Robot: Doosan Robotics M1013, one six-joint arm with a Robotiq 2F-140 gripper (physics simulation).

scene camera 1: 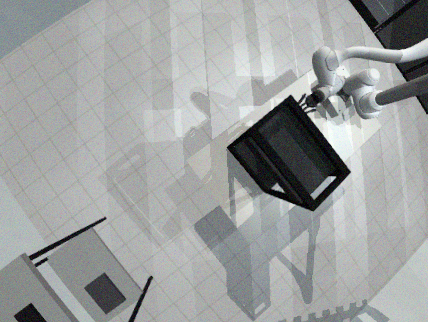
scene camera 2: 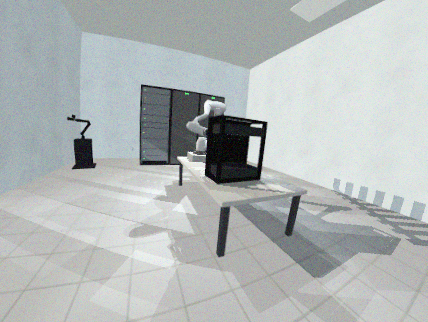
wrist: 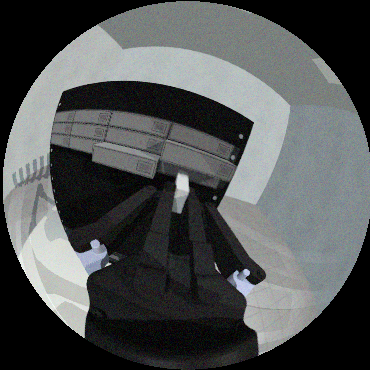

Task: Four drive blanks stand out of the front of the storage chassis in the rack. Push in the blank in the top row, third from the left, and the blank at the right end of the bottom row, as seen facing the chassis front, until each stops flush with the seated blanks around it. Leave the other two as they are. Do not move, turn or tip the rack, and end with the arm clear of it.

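Frame: origin at the arm's base, x left, y back, z up, level; metres.
Where they show: gripper, between the fingertips: (wrist: 179,179); arm's base, origin of its link: (scene camera 1: 343,89) (scene camera 2: 200,153).
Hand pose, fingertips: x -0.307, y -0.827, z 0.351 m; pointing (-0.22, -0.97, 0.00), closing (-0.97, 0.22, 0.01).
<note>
Things, the pixels of their top centre, and the offset from my fingertips. Level surfaces: height alone.
- black rack, centre of its top: (wrist: 144,97) (scene camera 1: 304,151) (scene camera 2: 237,119) dx +0.125, dy -0.185, dz +0.151 m
- middle blank, centre of its top: (wrist: 196,147) dx -0.019, dy -0.031, dz +0.055 m
- bottom right blank, centre of its top: (wrist: 189,158) dx -0.024, dy -0.066, dz +0.026 m
- pale table, height of its surface: dz -0.448 m
The black rack (scene camera 1: 321,136) (scene camera 2: 263,150) stands upright on the table. In the wrist view, the storage chassis front shows grey blanks in three rows. The bottom-row blank third from the left (wrist: 122,161) stands out. The top-row blank third from the left (wrist: 137,123) looks level with its neighbours. In the right column, the middle blank (wrist: 197,159) shows a light upper edge and seems to stand out somewhat; the bottom right blank (wrist: 192,176) is shadowed and its depth is unclear. My gripper (wrist: 179,179) (scene camera 1: 305,103) is shut and empty, its tips in front of the bottom row's right part; contact cannot be told.
The pale table (scene camera 2: 235,196) carries the rack and the white arm (scene camera 2: 215,107). Tall dark cabinets (scene camera 2: 156,125) stand behind the arm. A black pedestal with a small arm (scene camera 2: 84,152) stands at the left. A grey unit (scene camera 1: 95,270) stands at the lower left.
</note>
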